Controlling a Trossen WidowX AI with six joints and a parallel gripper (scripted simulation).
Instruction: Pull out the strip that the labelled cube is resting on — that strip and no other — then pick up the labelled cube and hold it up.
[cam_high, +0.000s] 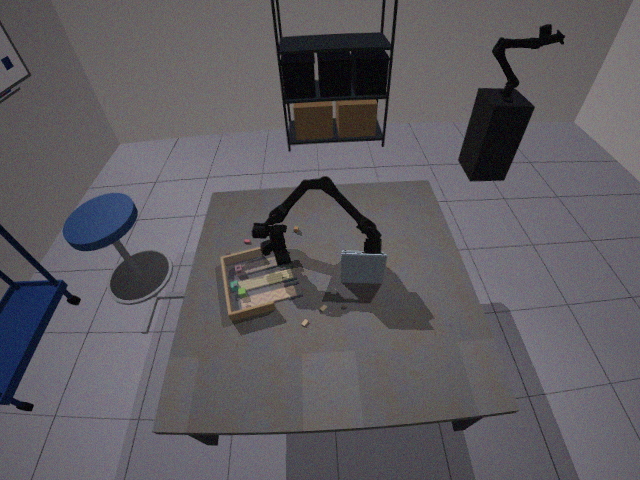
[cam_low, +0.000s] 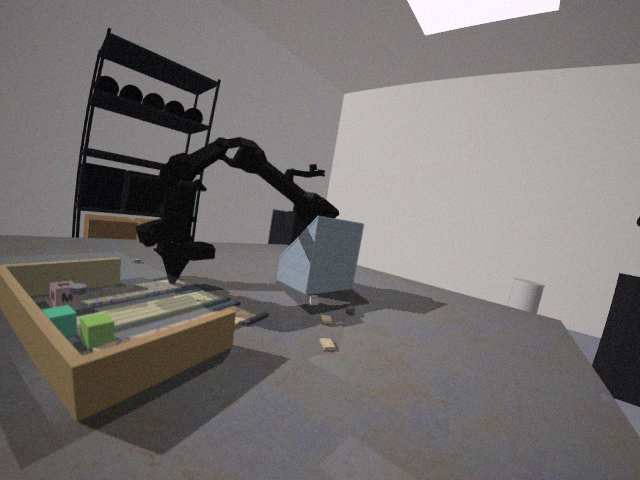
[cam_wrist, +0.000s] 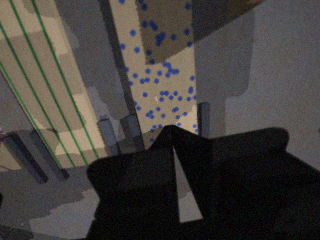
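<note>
My gripper tip is 90 mm short of the blue-dotted strip and 30 mm to the right of it.
</note>
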